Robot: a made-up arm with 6 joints.
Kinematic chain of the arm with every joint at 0, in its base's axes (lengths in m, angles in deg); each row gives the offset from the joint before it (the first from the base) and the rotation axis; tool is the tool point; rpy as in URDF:
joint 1: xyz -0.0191 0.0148 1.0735 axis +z
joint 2: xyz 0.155 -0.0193 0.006 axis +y
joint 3: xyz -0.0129 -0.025 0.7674 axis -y
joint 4: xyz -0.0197 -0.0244 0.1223 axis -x
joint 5: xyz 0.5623 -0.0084 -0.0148 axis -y
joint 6: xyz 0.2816 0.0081 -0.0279 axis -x
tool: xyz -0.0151 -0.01 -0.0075 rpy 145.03 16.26 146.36
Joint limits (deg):
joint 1: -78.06..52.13
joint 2: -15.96..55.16
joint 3: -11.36..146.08
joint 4: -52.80..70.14
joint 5: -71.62..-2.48
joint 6: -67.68..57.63
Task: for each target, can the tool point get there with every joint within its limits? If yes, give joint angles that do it. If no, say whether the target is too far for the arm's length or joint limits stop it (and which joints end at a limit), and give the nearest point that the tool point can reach.
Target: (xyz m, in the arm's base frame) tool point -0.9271 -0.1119 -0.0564
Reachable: no: joint limits stop it (at a limit: joint 1, joint 2, joint 3) | nearest point -0.0238 -0.9293 0.9072 | short by 1.553 m
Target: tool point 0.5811 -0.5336 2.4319
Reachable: yes | joints -43.20 12.80 62.32 -36.84 -18.69 -37.31
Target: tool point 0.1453 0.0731 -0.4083
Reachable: no: joint limits stop it (at a limit: joint 2, joint 3) | nearest point 0.8784 0.3331 0.8446 | short by 1.475 m
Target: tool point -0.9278 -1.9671 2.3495
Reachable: no: too far | nearest point -0.0452 -1.3130 1.9856 | short by 1.157 m
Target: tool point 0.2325 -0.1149 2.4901
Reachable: yes | joints -33.31 12.86 116.14 -23.64 -58.47 -19.85
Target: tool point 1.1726 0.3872 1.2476
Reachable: yes | joints 17.96 37.28 2.50 -24.54 -18.92 -42.53
